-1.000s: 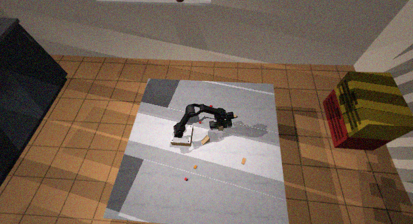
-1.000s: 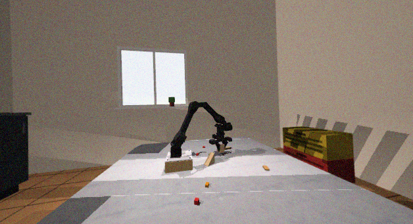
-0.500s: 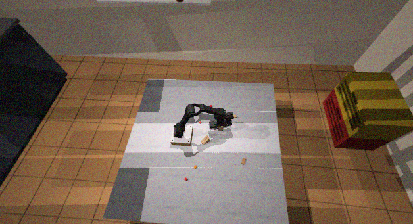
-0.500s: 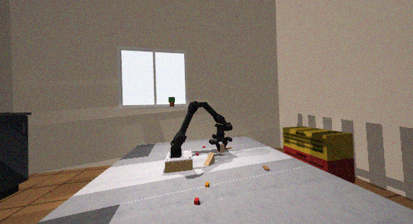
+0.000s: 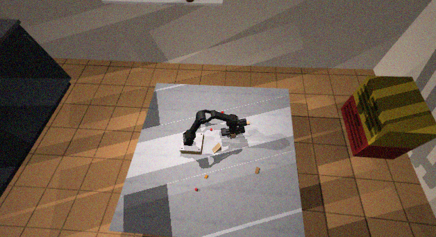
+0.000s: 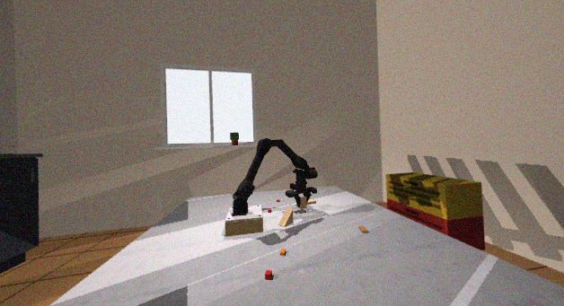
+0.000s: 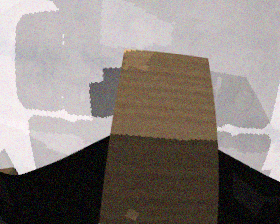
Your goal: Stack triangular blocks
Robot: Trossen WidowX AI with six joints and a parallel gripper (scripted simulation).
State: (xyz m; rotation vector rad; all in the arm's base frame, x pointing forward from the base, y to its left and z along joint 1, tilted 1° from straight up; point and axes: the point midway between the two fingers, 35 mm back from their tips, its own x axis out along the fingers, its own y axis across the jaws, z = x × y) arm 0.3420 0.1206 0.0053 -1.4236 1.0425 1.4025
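The triangular block is 10 mm above my gripper tip. Round my gripper tip: orange cube: 160 mm behind, 360 mm to the right, 30 mm below.
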